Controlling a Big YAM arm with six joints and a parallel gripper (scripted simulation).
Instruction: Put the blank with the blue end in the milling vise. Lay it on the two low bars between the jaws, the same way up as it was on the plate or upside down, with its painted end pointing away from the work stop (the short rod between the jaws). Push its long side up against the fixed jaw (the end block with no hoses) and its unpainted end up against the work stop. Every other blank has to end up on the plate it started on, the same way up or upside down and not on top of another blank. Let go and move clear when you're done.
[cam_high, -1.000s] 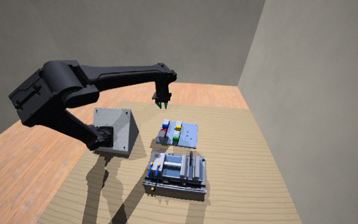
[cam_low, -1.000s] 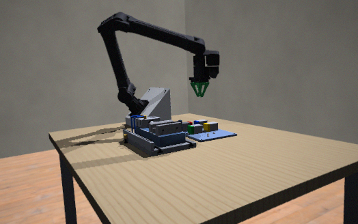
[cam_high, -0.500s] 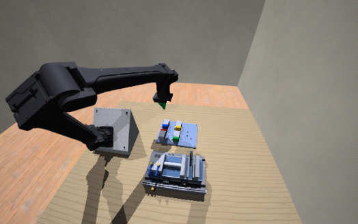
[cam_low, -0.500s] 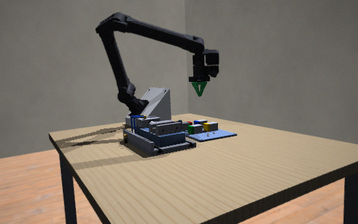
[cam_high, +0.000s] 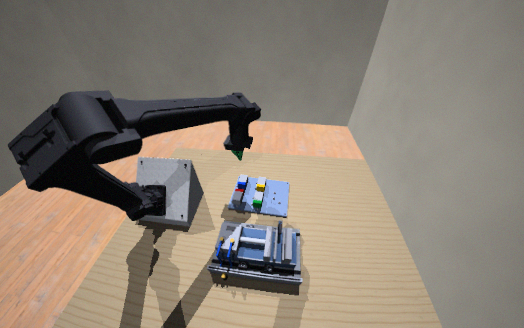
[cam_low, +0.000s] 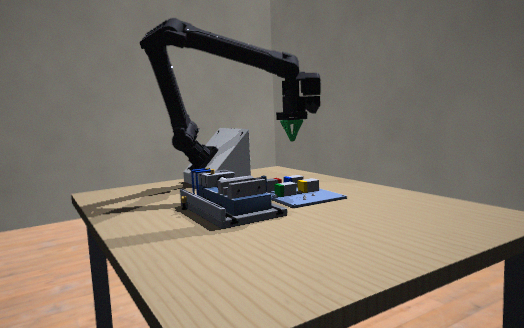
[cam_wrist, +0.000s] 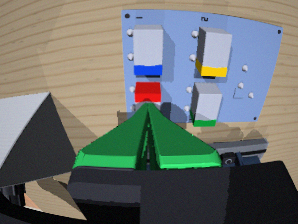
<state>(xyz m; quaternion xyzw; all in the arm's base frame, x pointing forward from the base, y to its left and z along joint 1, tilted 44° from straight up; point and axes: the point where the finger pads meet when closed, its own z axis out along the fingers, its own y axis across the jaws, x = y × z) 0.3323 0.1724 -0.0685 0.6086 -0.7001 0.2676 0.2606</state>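
The blue-ended blank lies 15 cm below my hand. Also, from my hand: green-ended blank 8 cm ahead, 10 cm to the right, 15 cm below; then yellow-ended blank 9 cm ahead, 1 cm to the right, 15 cm below; then red-ended blank 1 cm behind, 9 cm to the right, 15 cm below.
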